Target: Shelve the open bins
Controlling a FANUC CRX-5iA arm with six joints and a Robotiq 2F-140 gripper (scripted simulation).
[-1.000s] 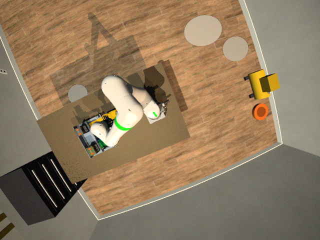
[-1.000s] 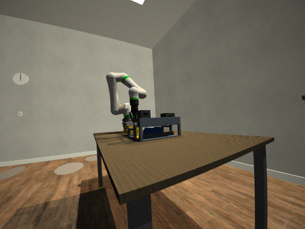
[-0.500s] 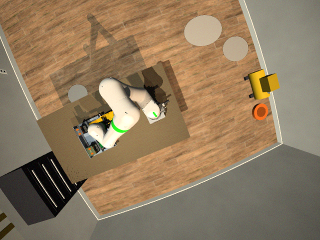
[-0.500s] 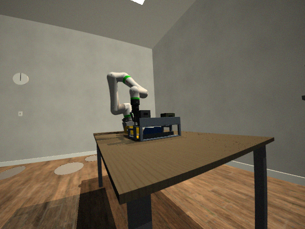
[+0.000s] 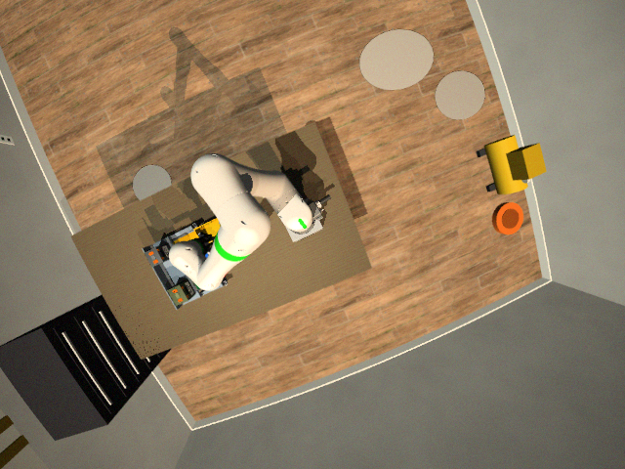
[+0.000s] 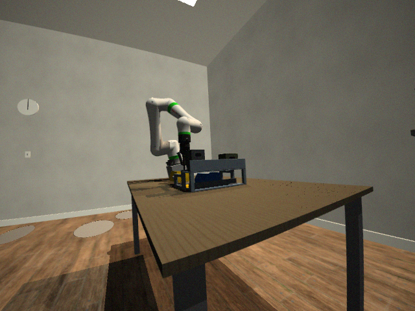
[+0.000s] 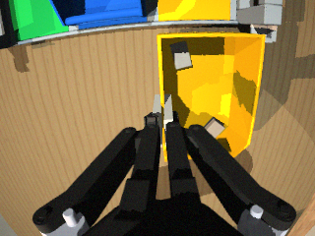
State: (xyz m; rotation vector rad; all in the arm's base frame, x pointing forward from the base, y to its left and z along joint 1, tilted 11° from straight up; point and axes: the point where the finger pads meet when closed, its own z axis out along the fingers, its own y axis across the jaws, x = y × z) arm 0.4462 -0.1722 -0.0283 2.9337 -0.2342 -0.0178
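Right now the yellow bin is 1 cm behind my hand, 5 cm to the right of it and 4 cm below it. From my hand the other things lie so: blue bin (20 cm ahead, 4 cm to the left, 6 cm below); blue mark (20 cm ahead, 4 cm to the left, 9 cm below); yellow mark (18 cm ahead, 8 cm to the right, 9 cm below).
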